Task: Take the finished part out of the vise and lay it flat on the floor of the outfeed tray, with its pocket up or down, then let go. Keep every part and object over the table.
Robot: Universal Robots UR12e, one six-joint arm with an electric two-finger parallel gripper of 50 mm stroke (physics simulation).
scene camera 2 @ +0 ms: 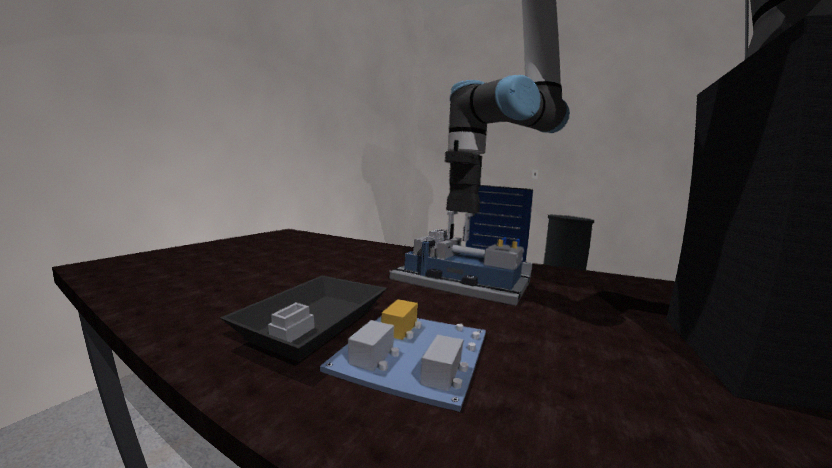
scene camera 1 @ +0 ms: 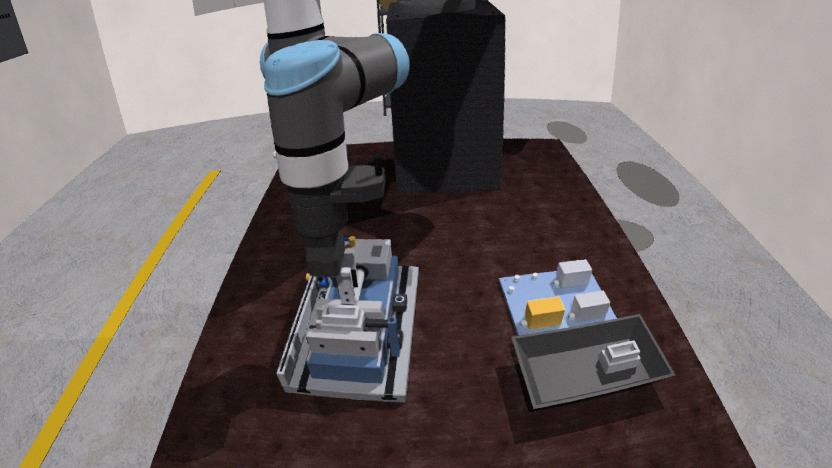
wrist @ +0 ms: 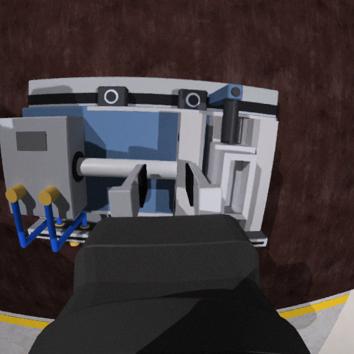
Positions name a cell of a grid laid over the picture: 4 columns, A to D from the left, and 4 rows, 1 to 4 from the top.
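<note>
I can see my gripper (scene camera 1: B3), (scene camera 2: C3), (wrist: B2). A yellow block (scene camera 1: C3), (scene camera 2: B3) is here too, though in the wrist view that block is out of frame. There is also a blue plate (scene camera 2: B4), (scene camera 1: C3), and I see a moving jaw (wrist: C2).
</note>
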